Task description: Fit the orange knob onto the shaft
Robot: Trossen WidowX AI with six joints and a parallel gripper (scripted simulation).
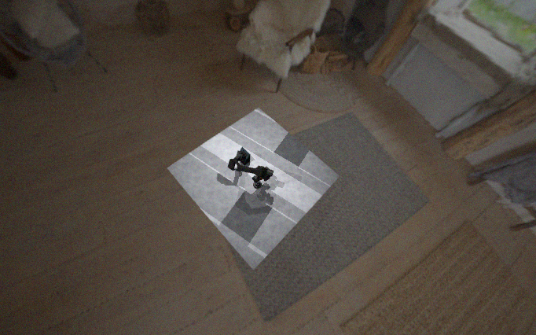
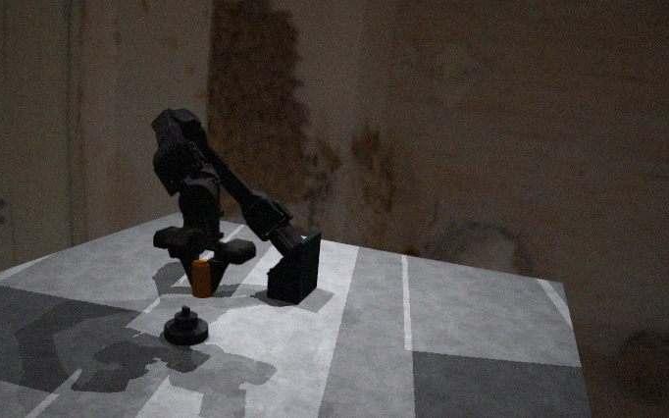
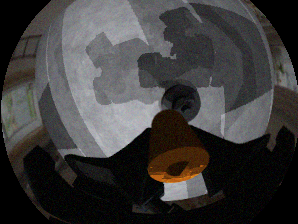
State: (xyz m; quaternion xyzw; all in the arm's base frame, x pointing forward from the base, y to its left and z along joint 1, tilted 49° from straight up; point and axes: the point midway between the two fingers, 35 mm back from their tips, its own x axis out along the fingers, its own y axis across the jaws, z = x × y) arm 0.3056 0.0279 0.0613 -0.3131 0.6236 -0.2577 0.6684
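The dark round pedestal is 40 mm to the right of my gripper tip and 70 mm below it. Also, from my gripper tip: orange knob 20 mm above.
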